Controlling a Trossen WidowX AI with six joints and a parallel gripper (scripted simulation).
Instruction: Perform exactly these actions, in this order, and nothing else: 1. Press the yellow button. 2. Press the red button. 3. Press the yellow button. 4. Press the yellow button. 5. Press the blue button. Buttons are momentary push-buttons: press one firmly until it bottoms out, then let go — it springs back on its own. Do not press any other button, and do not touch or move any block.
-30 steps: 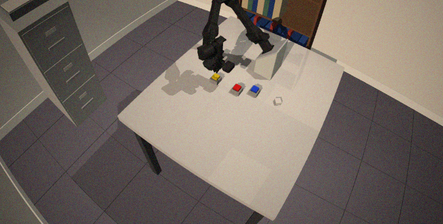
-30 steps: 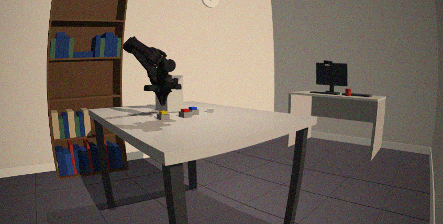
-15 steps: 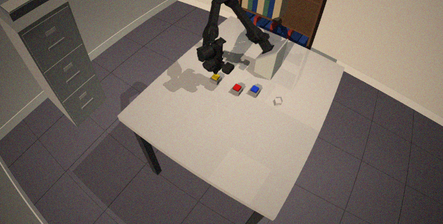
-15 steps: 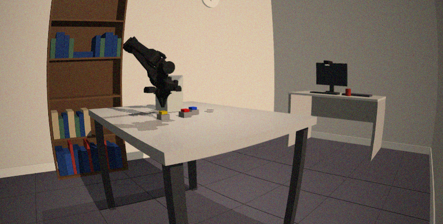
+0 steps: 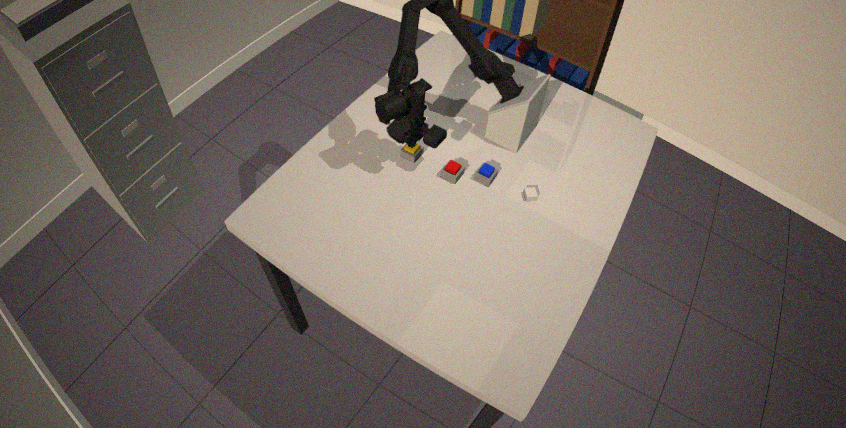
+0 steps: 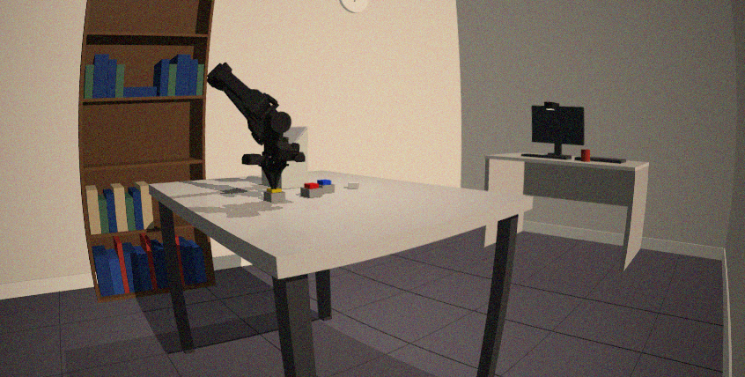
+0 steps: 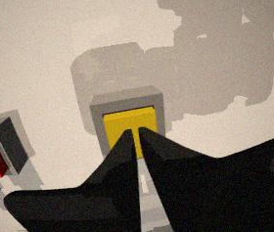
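My gripper tip is now 1 cm above the yellow button. Round my gripper tip: red button: 2 cm ahead, 13 cm to the left; then small white block: 1 cm behind, 36 cm to the left, 2 cm below; then blue button: 2 cm behind, 22 cm to the left.
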